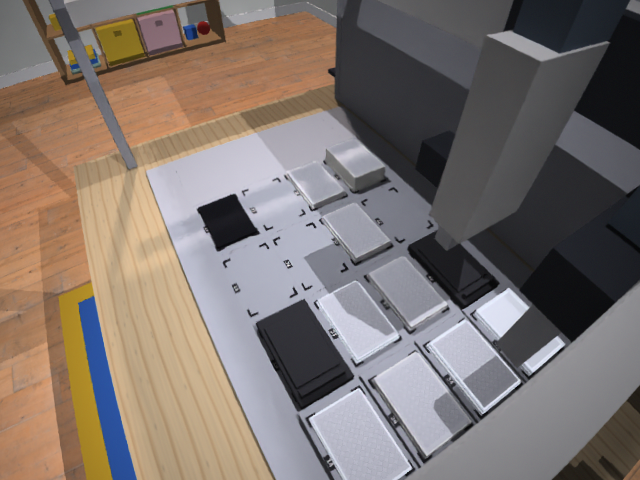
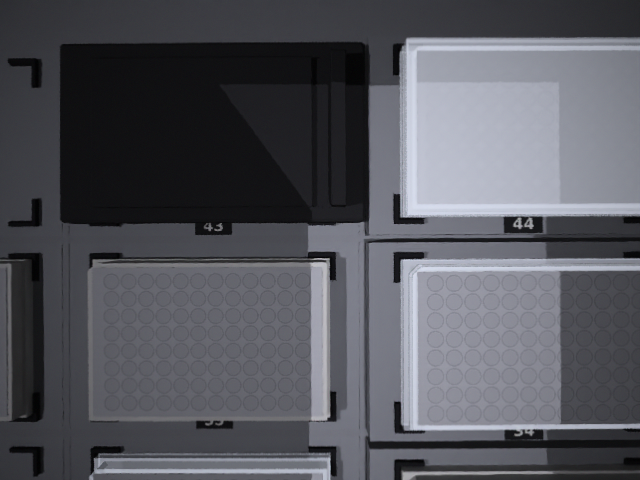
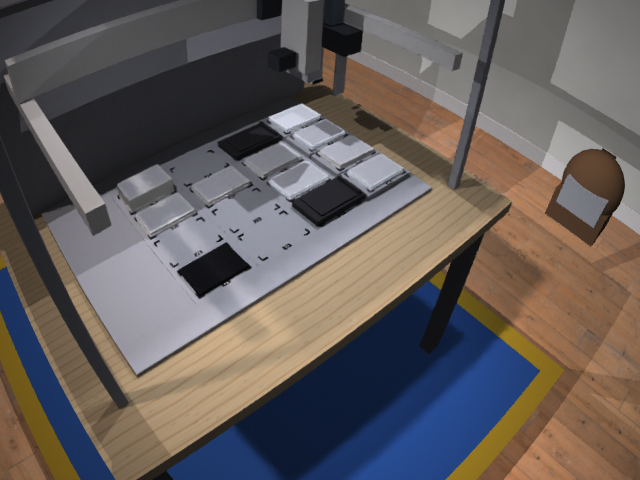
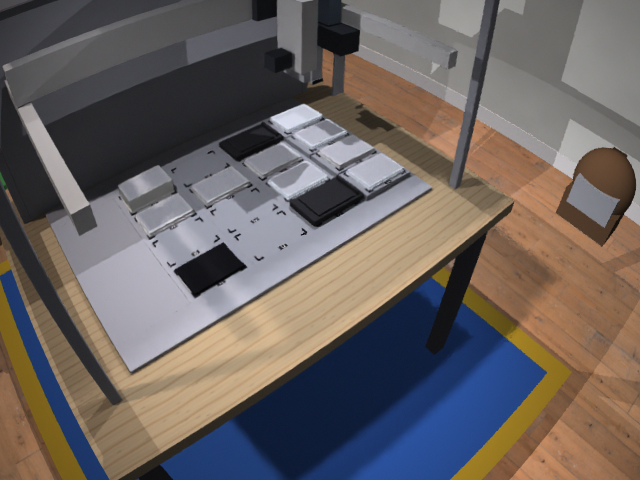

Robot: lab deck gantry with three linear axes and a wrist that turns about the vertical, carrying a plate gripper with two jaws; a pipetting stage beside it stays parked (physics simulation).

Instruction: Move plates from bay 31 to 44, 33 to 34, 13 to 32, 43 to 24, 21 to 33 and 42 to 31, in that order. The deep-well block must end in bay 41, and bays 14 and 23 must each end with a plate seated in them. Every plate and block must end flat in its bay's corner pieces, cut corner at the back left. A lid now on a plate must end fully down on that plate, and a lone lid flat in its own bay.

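Observation:
My gripper hangs high beyond the back right of the deck, jaws apart and no plate visible between them; one jaw is partly hidden. The deep-well block sits in bay 41. Plates stand in bay 31, bay 32, bay 33 and bay 23. Bay 44 holds a bright white plate, bay 34 a plate with its cut corner back left. Bays 24 and 14 hold plates. Stepped black plates fill bays 43 and 13.
A thin black item lies in bay 11. Bays 42, 21, 22 and 12 show bare corner pieces. The parked-looking pipetting column stands left of my gripper. A grey post rises at the table's right side.

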